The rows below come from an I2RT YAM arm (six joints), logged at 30 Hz.
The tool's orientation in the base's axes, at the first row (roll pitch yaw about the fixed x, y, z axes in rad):
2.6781, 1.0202, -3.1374
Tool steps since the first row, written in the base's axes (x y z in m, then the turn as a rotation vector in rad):
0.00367, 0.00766, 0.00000, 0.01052, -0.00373, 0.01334
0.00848, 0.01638, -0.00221, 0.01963, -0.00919, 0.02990
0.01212, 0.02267, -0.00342, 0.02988, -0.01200, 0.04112
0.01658, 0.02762, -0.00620, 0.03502, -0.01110, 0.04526
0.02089, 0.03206, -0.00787, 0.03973, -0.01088, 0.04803
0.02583, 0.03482, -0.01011, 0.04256, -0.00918, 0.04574
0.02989, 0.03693, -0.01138, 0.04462, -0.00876, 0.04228
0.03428, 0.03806, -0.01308, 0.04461, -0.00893, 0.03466
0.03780, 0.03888, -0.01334, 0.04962, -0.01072, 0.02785
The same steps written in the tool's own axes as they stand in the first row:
-0.00194, 0.00543, 0.00624, -0.01686, -0.00426, 0.00008
-0.00259, 0.01085, 0.01486, -0.03573, -0.00876, -0.00320
-0.00348, 0.01478, 0.02102, -0.05065, -0.01259, -0.00193
-0.00345, 0.01683, 0.02795, -0.05687, -0.01280, 0.00045
-0.00429, 0.01875, 0.03400, -0.06169, -0.01377, 0.00283
-0.00497, 0.01879, 0.04005, -0.06123, -0.01387, 0.00682
-0.00602, 0.01881, 0.04468, -0.05936, -0.01510, 0.01020
-0.00687, 0.01773, 0.04933, -0.05286, -0.01703, 0.01368
-0.00849, 0.01705, 0.05249, -0.04967, -0.02215, 0.01987

